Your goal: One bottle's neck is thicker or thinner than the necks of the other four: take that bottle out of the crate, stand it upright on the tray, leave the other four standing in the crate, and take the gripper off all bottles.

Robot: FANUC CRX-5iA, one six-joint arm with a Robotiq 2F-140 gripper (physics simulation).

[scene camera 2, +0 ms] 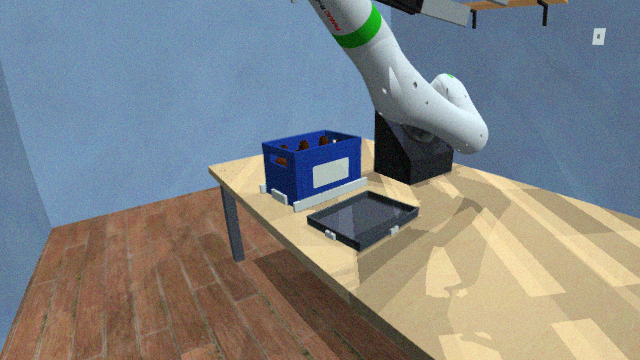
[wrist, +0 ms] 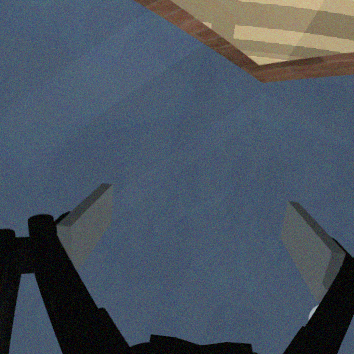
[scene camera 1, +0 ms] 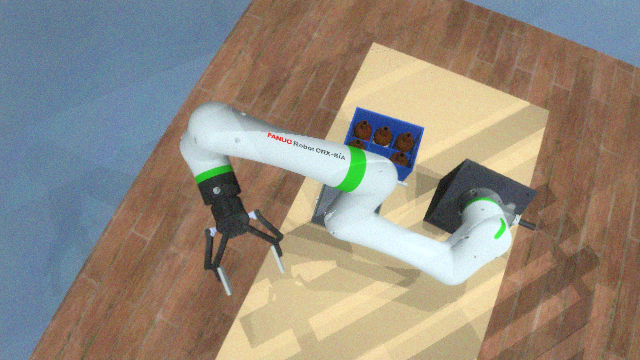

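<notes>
The blue crate stands on the table. In scene camera 1 it holds three brown bottles in the far row and two more, a left bottle and a right bottle, in the near row, partly behind the arm. Brown tops show over its rim in scene camera 2. Neck differences are too small to tell. The dark tray lies beside the crate, partly hidden by the arm in scene camera 1; no bottle stands on it. My gripper is open and empty, high up, away from crate and tray.
The arm's white links pass above the crate's near side and the tray. The black robot base stands behind them. Light rails edge the crate. A wall shelf shows at the top right.
</notes>
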